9 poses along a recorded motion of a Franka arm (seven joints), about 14 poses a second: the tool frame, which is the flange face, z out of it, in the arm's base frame.
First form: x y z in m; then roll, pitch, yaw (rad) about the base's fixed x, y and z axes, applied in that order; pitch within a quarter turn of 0, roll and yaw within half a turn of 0.
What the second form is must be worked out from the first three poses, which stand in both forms.
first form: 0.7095 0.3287 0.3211 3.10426 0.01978 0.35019
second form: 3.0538 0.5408 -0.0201 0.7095 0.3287 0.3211
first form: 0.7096 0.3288 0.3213 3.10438 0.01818 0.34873
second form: 3.0546 0.5386 -0.0178 0.7096 0.3288 0.3213
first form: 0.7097 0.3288 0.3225 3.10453 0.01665 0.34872
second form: 3.0550 0.5386 -0.0155 0.7097 0.3288 0.3225
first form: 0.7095 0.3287 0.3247 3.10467 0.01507 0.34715
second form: 3.0559 0.5363 -0.0131 0.7095 0.3287 0.3247
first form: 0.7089 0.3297 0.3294 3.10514 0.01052 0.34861
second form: 3.0568 0.5386 -0.0063 0.7089 0.3297 0.3294
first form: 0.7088 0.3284 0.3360 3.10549 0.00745 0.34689
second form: 3.0581 0.5360 -0.0017 0.7088 0.3284 0.3360
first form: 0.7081 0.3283 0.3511 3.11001 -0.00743 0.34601
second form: 3.0653 0.5355 0.0198 0.7081 0.3283 0.3511
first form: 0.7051 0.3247 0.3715 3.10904 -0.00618 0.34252
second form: 3.0650 0.5300 0.0181 0.7051 0.3247 0.3715
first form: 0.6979 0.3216 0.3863 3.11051 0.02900 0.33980
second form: 3.0610 0.5258 -0.0362 0.6979 0.3216 0.3863
